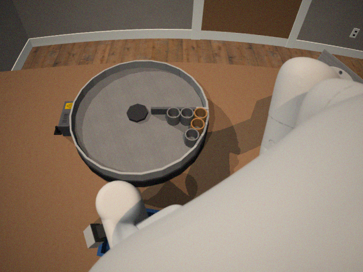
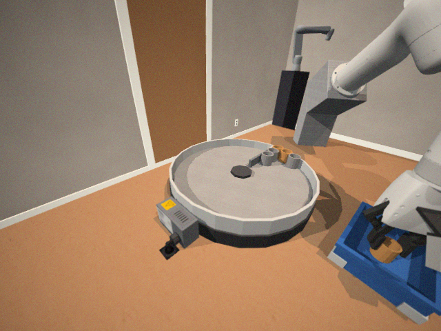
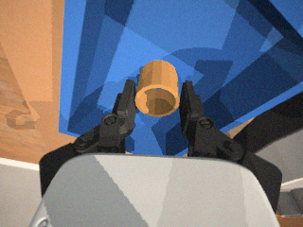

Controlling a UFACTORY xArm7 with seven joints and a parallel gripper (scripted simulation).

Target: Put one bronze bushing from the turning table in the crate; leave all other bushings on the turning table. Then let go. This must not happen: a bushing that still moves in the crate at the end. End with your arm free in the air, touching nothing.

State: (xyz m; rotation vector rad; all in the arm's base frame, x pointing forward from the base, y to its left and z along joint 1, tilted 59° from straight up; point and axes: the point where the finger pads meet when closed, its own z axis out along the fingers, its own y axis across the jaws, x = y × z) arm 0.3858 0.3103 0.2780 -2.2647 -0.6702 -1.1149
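My gripper is now 20 mm above the blue crate.
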